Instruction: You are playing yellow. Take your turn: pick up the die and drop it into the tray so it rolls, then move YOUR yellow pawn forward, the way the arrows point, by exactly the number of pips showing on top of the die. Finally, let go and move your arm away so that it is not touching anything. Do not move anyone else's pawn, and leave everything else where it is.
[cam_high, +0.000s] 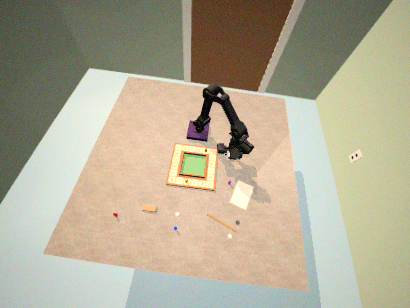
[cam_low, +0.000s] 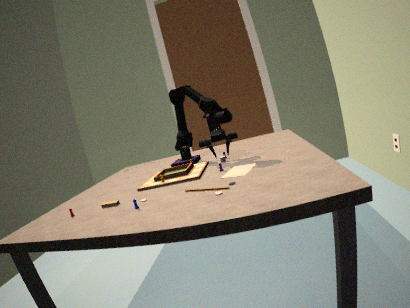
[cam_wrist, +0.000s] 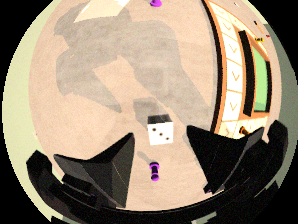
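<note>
Right now my gripper tip is 240 mm to the left of the yellow pawn and 220 mm short of it. From my gripper tip the other things lie so: pencil (410 mm ahead, 20 mm below, 10 mm to the right); then white sheet (240 mm ahead, 90 mm to the left, 20 mm below); then green tray (220 mm to the right, 100 mm ahead, 20 mm below).
</note>
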